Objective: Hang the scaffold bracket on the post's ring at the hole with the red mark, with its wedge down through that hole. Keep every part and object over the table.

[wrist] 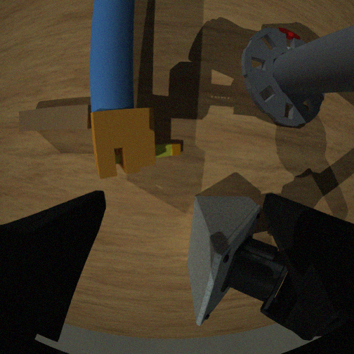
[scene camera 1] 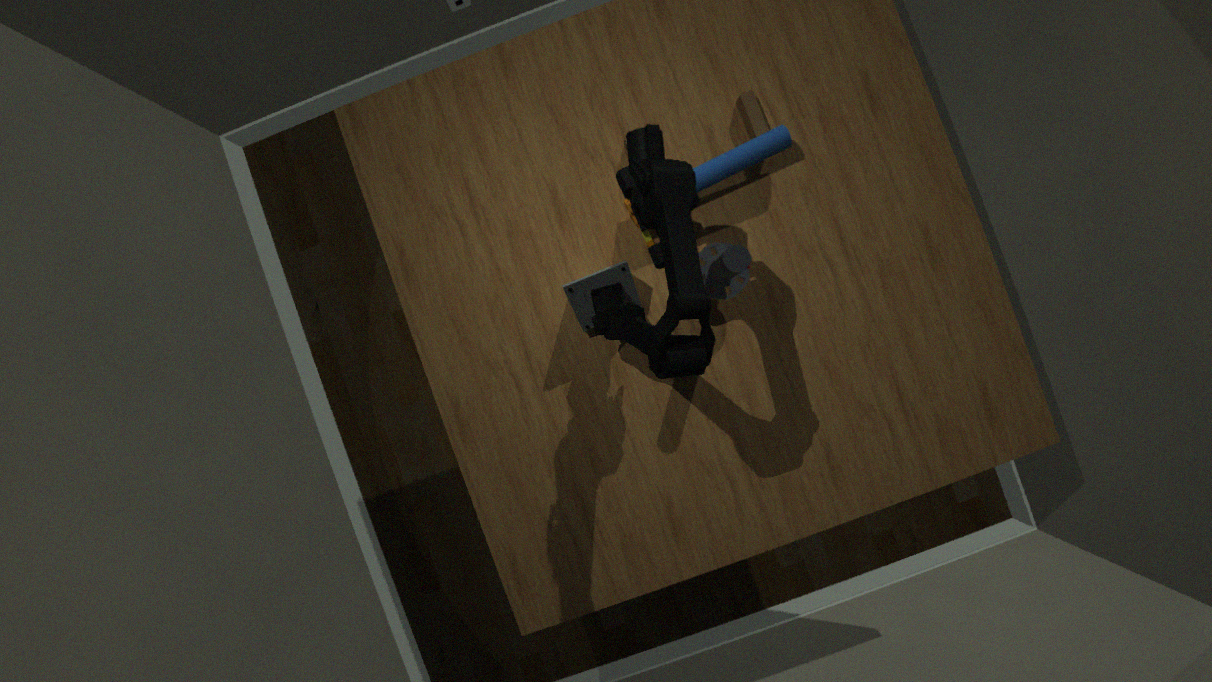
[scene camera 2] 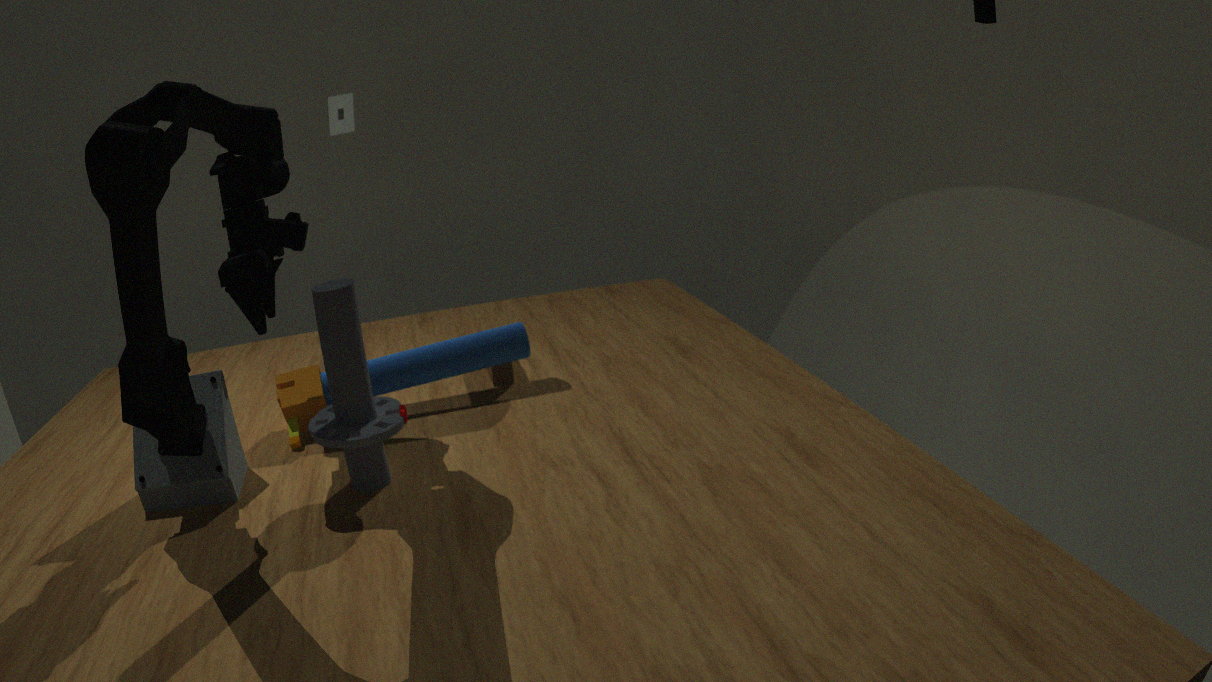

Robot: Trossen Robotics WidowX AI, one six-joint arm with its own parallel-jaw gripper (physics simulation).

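The bracket lies on its side: a blue tube (scene camera 1: 741, 158) (scene camera 2: 449, 357) (wrist: 112, 55) with an orange slotted head (scene camera 2: 300, 388) (wrist: 125, 135). Its wedge (scene camera 1: 648, 239) (scene camera 2: 294, 428) (wrist: 164, 150), yellow-green with an orange end, sticks out beside the head. The grey post (scene camera 2: 343, 356) (wrist: 320, 62) stands upright and carries a grey ring (scene camera 2: 355, 436) (wrist: 254, 80) with several square holes. A red mark (scene camera 2: 403, 413) (wrist: 289, 34) is on the ring's rim. My gripper (scene camera 2: 264, 326) (wrist: 186, 201) is open and empty, pointing down above the table, near the head in the wrist view, apart from it.
Brown support blocks (scene camera 1: 750, 114) (scene camera 2: 502, 374) (wrist: 55, 117) stand at the tube. My arm's grey base (scene camera 2: 228, 466) (wrist: 205, 250) is near the post and the head. The wooden table (scene camera 1: 889, 339) has its edges in scene camera 1. Arm shadows cross the table.
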